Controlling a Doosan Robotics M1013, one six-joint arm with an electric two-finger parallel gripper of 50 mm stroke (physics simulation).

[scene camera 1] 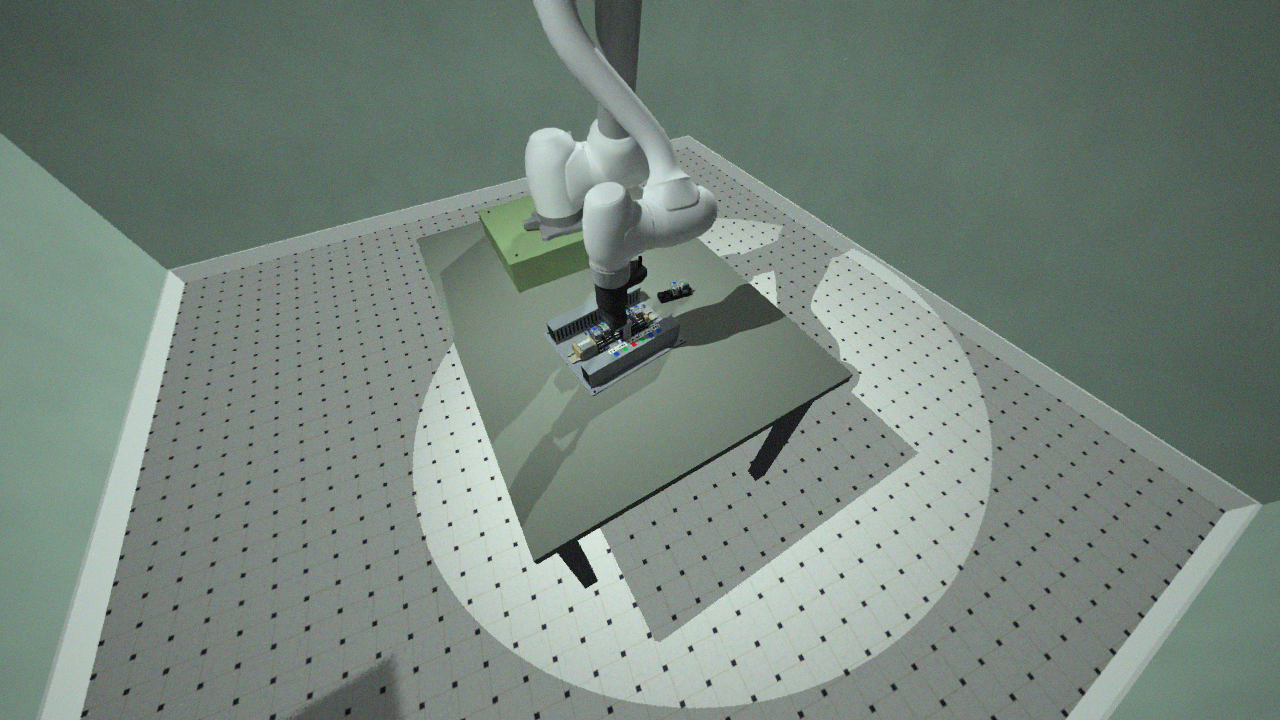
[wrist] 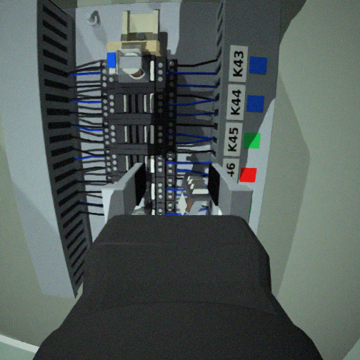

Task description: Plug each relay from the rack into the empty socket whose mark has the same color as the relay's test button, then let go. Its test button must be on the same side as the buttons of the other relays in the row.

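Pixels of known places: gripper, fingertip midpoint: (scene camera 1: pixel 620 331); arm's base at its link origin: (scene camera 1: pixel 563 221).
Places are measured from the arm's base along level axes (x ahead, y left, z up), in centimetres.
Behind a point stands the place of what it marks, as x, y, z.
Note:
My gripper (wrist: pixel 176 176) (scene camera 1: pixel 619 329) {50.5, 1.9, -4.5} is open, its fingers spread wide low over the socket row. Between and below the fingers in the wrist view, a loose relay (wrist: pixel 196 187) lies tipped beside the row, over the wires, with its pale pins showing; the gripper body hides part of it. A clear relay (wrist: pixel 131 65) with a blue button on its left sits in the top socket, level with K43. The sockets level with K44 (wrist: pixel 132 103) and K45 (wrist: pixel 132 133) are empty. The black rack (scene camera 1: pixel 663 296) {37.9, 20.6, -9.0} holds at least one relay, with green showing.
Slotted wire ducts (wrist: pixel 60 125) (scene camera 1: pixel 631 356) {57.9, 2.1, -7.1} flank the row. The right duct carries labels and colour marks: blue (wrist: pixel 258 65), blue (wrist: pixel 255 104), green (wrist: pixel 252 140) and red (wrist: pixel 248 175). A beige end block (wrist: pixel 141 25) stands above the row. A green box (scene camera 1: pixel 547 268) {15.0, -10.1, -5.7} is under the arm base.

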